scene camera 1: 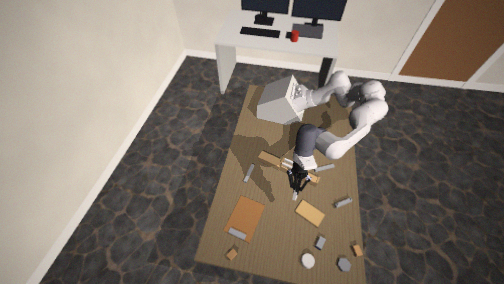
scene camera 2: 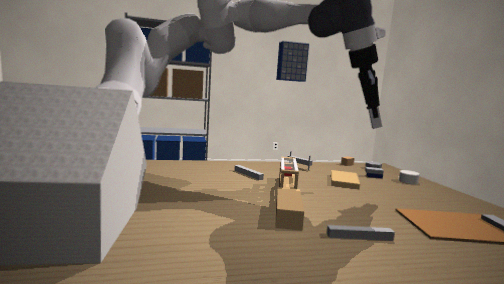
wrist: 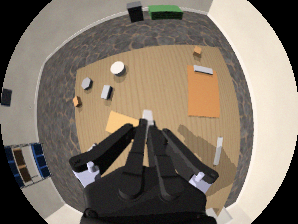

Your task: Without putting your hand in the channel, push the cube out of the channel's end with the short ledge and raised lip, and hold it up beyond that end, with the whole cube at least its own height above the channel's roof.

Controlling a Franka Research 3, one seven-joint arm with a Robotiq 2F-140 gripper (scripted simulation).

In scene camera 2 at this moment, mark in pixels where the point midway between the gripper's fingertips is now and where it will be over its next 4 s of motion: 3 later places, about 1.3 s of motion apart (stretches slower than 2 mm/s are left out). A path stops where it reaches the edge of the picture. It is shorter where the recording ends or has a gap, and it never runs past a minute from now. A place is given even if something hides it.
The gripper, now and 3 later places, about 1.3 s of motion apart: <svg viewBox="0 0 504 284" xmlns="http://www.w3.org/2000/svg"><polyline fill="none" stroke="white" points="377,127 366,184 358,230 365,207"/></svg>
